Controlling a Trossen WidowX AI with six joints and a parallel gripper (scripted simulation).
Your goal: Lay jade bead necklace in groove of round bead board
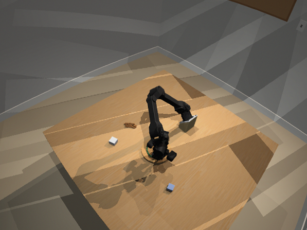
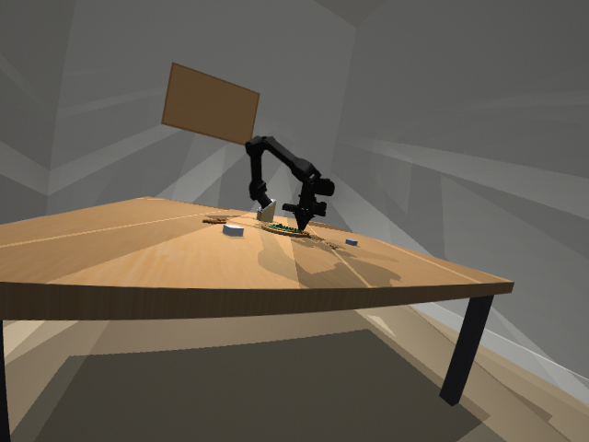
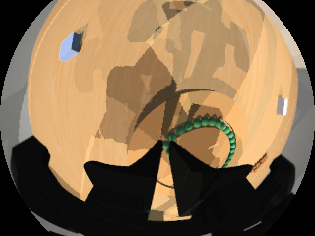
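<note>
My gripper tip is 6 cm to the left of the round wooden bead board, 2 cm past it and 1 cm above it. From my gripper tip the other things lie so: blue block: 20 cm to the left, 8 cm ahead, 1 cm below; then pale grey block: 28 cm to the right, 19 cm ahead.
</note>
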